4 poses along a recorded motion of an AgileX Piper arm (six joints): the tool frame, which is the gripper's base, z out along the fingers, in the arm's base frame.
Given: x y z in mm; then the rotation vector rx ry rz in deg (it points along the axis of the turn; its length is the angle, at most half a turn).
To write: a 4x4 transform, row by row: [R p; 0 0 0 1], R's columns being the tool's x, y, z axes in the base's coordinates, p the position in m. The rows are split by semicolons. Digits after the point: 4 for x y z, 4 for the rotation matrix.
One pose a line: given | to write
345.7 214.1 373.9 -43.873 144.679 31.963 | -0.7494 -0.5948 0.2909 0.3457; -0.4168 0.7652 0.4906 0.2141; -0.5144 0.2464 -0.8214 0.3739; 0 0 0 1
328.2 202.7 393.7 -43.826 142.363 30.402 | -0.7267 -0.6022 0.3307 0.3282; -0.4146 0.7682 0.4879 0.2027; -0.5478 0.2174 -0.8079 0.3937; 0 0 0 1
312.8 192.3 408.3 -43.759 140.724 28.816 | -0.7088 -0.6055 0.3619 0.3128; -0.4145 0.7726 0.4808 0.1923; -0.5707 0.1908 -0.7987 0.4083; 0 0 0 1
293.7 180.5 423.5 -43.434 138.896 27.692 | -0.6904 -0.6071 0.3936 0.2937; -0.4097 0.7764 0.4789 0.1805; -0.5963 0.1694 -0.7847 0.4235; 0 0 0 1
